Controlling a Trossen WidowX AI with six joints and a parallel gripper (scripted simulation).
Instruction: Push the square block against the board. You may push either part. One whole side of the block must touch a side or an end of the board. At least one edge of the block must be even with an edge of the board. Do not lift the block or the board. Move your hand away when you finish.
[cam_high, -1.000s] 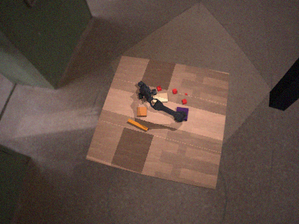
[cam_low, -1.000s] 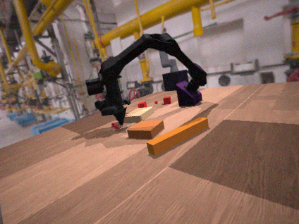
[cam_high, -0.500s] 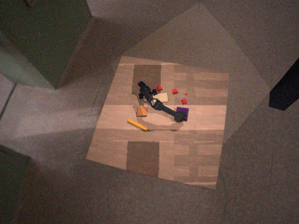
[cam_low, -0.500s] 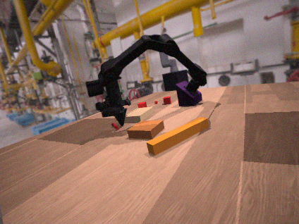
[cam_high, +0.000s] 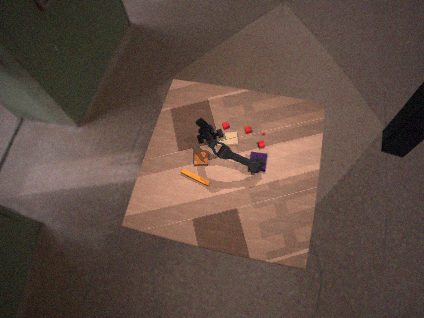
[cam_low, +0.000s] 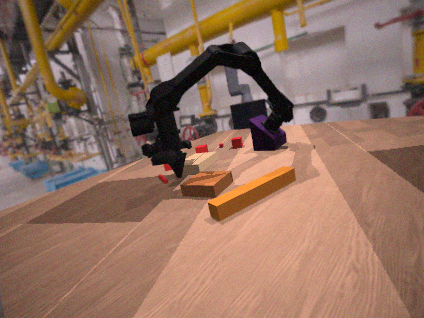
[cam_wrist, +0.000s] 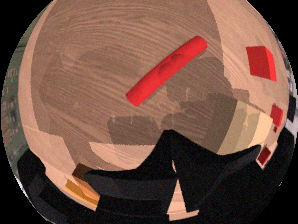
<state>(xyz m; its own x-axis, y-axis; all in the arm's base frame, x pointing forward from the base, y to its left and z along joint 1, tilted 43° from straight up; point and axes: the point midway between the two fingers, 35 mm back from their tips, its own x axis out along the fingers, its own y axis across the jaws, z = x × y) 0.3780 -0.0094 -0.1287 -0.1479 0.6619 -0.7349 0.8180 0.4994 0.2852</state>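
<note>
My gripper tip is now 50 mm to the left of the red stick and 30 mm short of it. Also, from my gripper tip: flat cream block: 110 mm behind, 40 mm to the right, 10 mm above; orange board: 310 mm to the left, 20 mm ahead, 10 mm above; square block: 160 mm to the left, 20 mm ahead, 10 mm above.
</note>
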